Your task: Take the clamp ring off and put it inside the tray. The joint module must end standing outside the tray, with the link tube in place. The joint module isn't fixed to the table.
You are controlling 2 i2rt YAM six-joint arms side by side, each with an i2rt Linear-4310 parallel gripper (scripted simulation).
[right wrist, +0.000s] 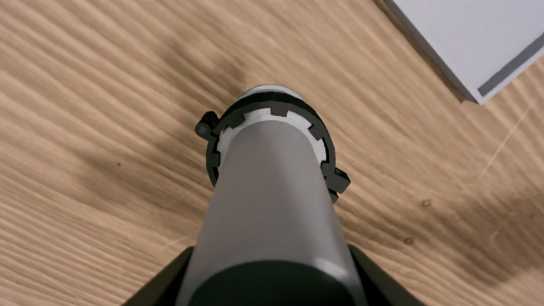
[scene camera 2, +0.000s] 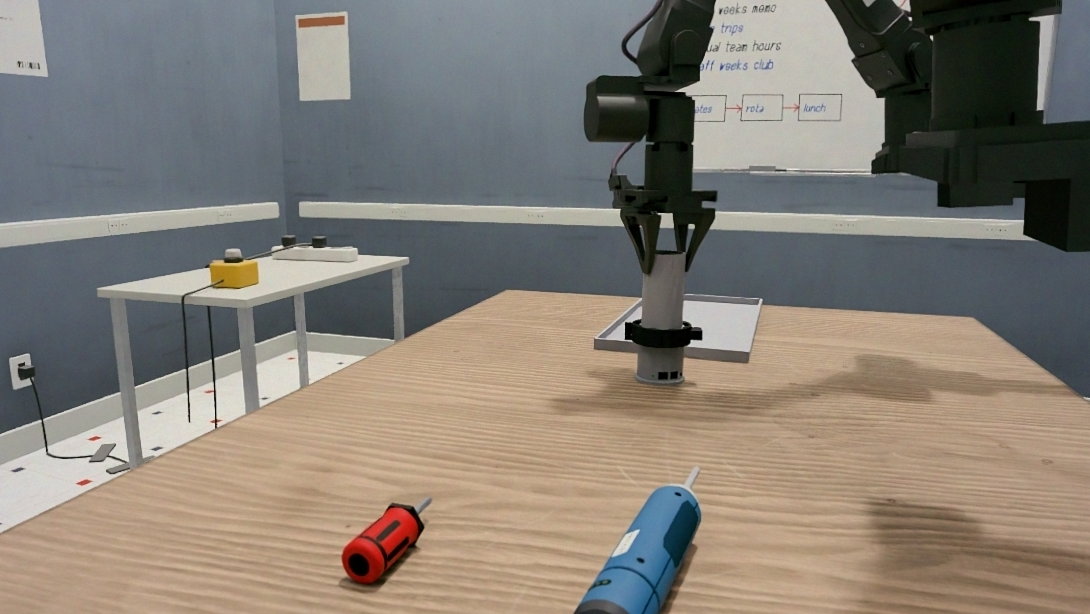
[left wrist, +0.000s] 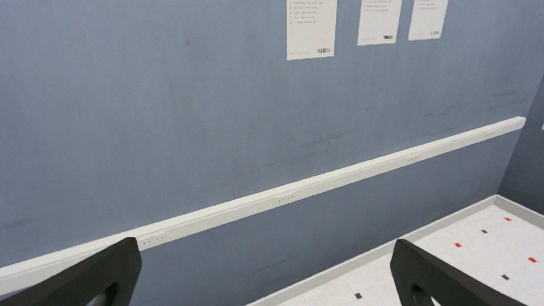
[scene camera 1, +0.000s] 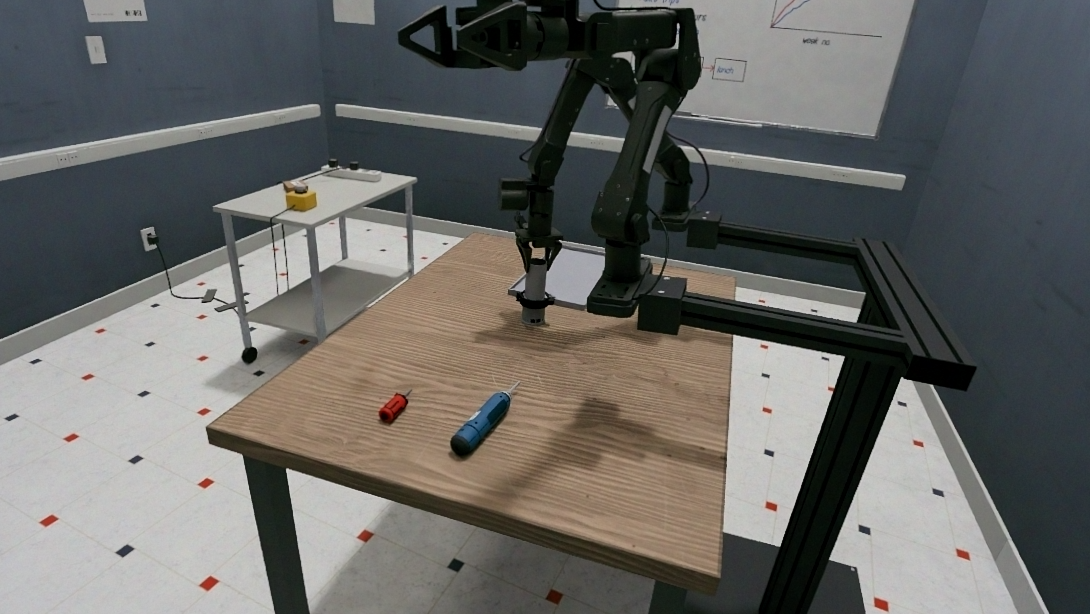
My left gripper shows in the left wrist view (266, 250) and in scene camera 1 (426, 37); in the right wrist view it is out of frame, in scene camera 2 it is out of frame. My right gripper shows in the right wrist view, in scene camera 2 (665, 272) and in scene camera 1; in the left wrist view it is out of frame. A grey link tube shows in the right wrist view (271, 225), in scene camera 2 and in scene camera 1; in the left wrist view it is out of frame. One and the same spot on the grey link tube: (scene camera 1: 535, 283) is (scene camera 2: 666, 294). The same spot on my right gripper: (right wrist: 373, 278) is (scene camera 1: 545, 259).
